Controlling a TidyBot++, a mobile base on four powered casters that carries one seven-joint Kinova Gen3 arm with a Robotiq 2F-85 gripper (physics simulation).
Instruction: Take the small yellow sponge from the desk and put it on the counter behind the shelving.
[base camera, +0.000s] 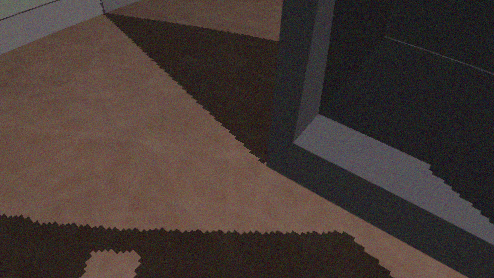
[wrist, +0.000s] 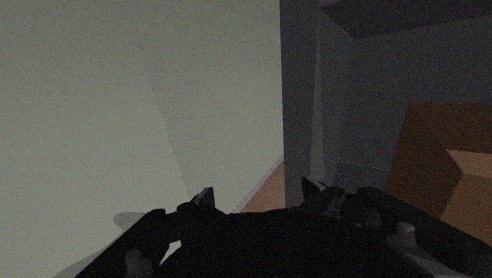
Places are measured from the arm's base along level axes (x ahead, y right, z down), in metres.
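Pixels of known places: gripper, fingertip midpoint: (wrist: 257, 192).
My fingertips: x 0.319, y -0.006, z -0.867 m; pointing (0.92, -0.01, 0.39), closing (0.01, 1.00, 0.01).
Behind a point stands the place of what it marks.
My gripper (wrist: 257, 192) @(x 0.319, y -0.006, z -0.867 m) is open, with its two black fingertips wide apart and nothing seen between them. A dark grey shelving unit (base camera: 284, 100) @(x 0.394, y 0.052, z 0.258 m) (wrist: 300, 100) @(x 0.390, y 0.057, z -0.934 m) stands on the right in both views, its lower corner resting on the floor in the base camera view. The gripper points toward the pale wall and the unit's left side edge. The small yellow sponge, the desk and the counter do not show in either view.
A brown open box (wrist: 425, 145) @(x 0.407, y 0.248, z -0.842 m) sits inside the shelving at the right of the wrist view. A pale green wall (wrist: 125, 75) @(x 0.997, y -0.554, z -1.020 m) fills the left. The reddish-brown floor (base camera: 125, 125) @(x 0.494, y -0.220, z 0.397 m) carries dark shadows. A light baseboard (base camera: 50, 27) @(x 0.915, y -0.597, z 0.377 m) runs along the top left.
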